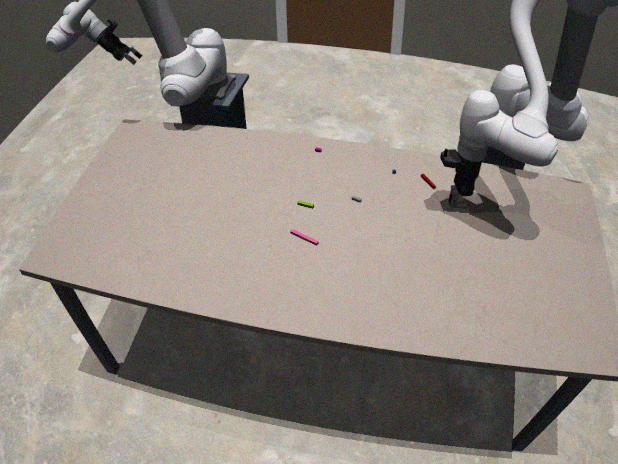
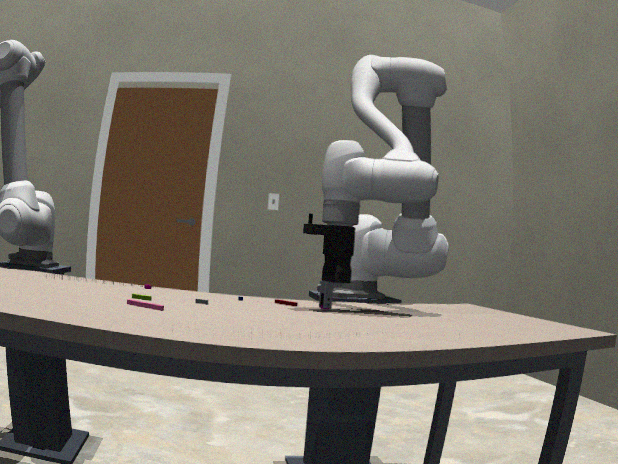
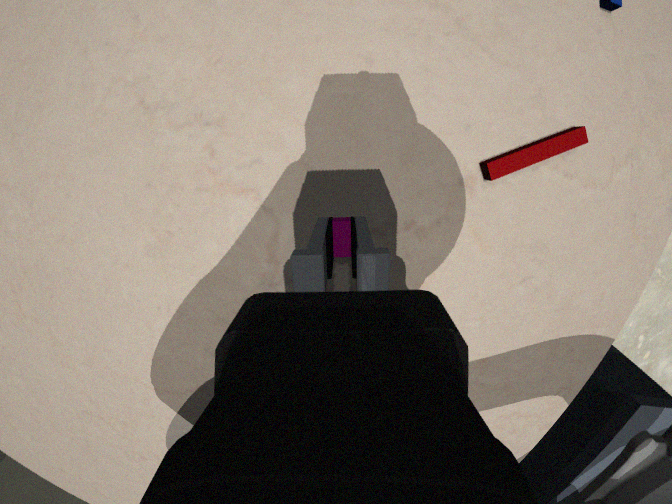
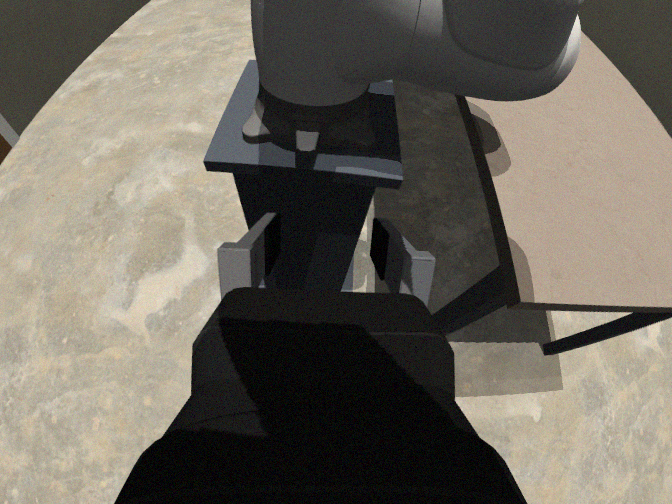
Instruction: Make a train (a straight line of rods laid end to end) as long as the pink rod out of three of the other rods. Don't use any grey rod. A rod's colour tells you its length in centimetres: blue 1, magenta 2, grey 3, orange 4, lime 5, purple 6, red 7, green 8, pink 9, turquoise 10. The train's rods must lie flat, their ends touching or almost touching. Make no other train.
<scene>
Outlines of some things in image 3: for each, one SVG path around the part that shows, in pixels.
The left gripper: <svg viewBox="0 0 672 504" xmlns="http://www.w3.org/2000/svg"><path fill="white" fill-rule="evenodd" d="M513 453L500 440L494 437L468 397L468 345L438 296L425 290L389 290L390 253L387 248L375 248L366 218L358 216L351 217L352 276L356 278L356 291L326 292L327 278L332 278L333 218L319 217L307 248L295 249L290 257L293 292L263 292L252 295L246 299L215 349L214 397L192 429L179 438L166 452L139 504L538 504Z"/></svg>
A red rod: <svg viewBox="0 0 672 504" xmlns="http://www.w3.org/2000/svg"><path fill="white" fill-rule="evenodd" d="M585 126L569 128L480 162L479 165L483 178L493 181L588 143Z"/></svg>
A magenta rod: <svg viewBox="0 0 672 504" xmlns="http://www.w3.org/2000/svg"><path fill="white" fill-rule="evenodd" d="M333 218L334 257L351 257L351 217Z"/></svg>
</scene>
